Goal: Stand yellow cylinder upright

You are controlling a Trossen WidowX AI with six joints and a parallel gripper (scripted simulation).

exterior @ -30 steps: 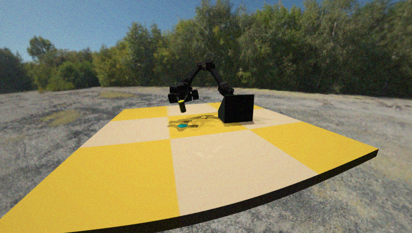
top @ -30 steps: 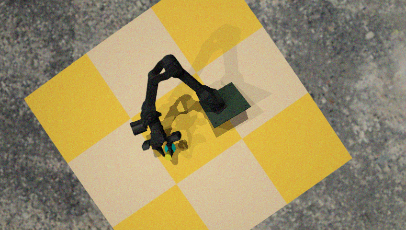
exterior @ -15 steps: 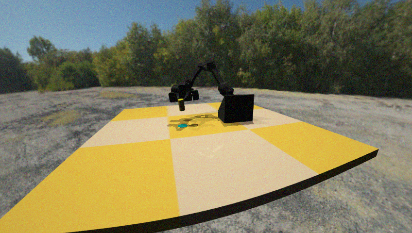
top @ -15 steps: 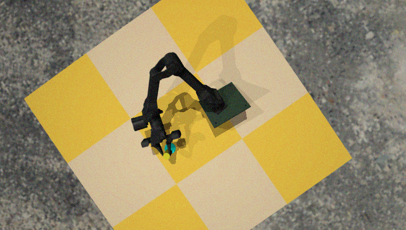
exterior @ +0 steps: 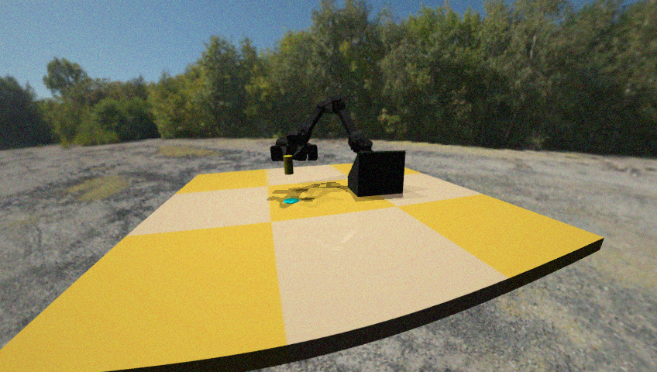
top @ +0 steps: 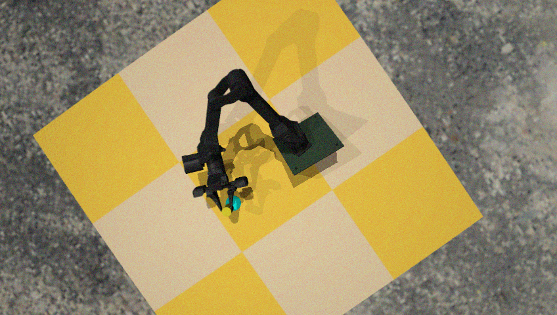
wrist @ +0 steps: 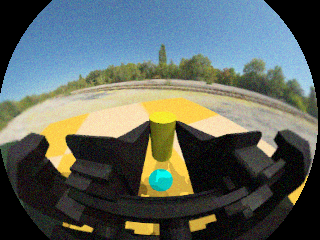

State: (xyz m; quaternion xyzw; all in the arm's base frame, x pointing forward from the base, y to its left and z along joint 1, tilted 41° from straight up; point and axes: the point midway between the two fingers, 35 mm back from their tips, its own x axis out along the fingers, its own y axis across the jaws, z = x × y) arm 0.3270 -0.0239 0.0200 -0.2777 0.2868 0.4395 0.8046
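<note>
Right now the cyan circle is 16 cm below my gripper tip. Round my gripper tip: yellow tall cylinder: 2 cm below.
</note>
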